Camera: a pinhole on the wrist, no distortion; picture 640 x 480 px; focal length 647.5 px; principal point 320.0 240.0 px. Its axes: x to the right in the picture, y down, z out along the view. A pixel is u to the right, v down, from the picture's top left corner.
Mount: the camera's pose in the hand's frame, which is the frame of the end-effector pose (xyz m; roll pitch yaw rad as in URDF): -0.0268 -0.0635 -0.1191 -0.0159 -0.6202 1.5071
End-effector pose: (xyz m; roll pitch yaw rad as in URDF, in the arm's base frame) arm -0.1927 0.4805 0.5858 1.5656 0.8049 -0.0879
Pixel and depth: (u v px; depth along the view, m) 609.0 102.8 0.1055
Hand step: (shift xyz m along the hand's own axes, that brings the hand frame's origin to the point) -0.0076 -0.0880 -0.0056
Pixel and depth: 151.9 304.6 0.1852
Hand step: -0.0575 -0.2084 0.0034
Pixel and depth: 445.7 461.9 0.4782
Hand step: -0.2107 -0.2530 0.3218
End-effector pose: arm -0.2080 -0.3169 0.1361 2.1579 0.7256 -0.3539
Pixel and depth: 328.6 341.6 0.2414
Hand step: -0.0772 -0.1979 0.0787
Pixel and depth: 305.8 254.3 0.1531
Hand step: -0.0384 -0.1546 0.0035
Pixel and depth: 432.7 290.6 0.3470
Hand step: -0.0691 -0.2134 0.1980
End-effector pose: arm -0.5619 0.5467 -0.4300 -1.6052 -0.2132 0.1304
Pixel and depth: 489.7 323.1 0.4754
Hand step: -0.1063 -0.2331 0.3393
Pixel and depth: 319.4 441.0 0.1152
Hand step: -0.0686 -0.1277 -0.0259
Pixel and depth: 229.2 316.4 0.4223
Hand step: -0.1019 -0.3524 0.1894
